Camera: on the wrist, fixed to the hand. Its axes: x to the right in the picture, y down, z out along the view.
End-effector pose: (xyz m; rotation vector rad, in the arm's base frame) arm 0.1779 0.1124 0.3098 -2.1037 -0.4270 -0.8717
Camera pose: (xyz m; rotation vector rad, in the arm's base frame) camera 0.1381 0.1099 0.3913 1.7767 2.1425 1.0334
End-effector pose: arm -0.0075 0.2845 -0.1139 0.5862 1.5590 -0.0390
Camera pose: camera -0.0825 0.2586 -0.1580 -0.8282 1.1704 -0.9867
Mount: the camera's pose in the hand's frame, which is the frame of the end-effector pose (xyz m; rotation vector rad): 0.0297 -0.0655 -0.0553 -0.2701 -0.4890 -1.4824
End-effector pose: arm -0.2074 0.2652 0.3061 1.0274 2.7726 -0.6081
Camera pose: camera -0.2711 0.2606 0.3705 -1.2159 2.5286 -0.4176
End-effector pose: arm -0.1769 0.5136 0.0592 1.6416 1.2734 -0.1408
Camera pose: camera -0.2399 0.5702 0.0267 0.1254 1.7301 -1.1125
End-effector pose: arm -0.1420 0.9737 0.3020 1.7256 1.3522 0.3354
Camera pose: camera -0.2103 1.0265 0.2741 0.2342 1.6939 -0.6668
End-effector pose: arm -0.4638 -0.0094 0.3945 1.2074 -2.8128 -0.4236
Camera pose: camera -0.4298 -0.0865 0.4282 -2.3361 1.0146 0.8538
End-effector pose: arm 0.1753 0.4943 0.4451 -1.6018 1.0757 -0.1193
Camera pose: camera 0.1969 0.4295 0.5048 -2.2033 -0.6406 -0.5321
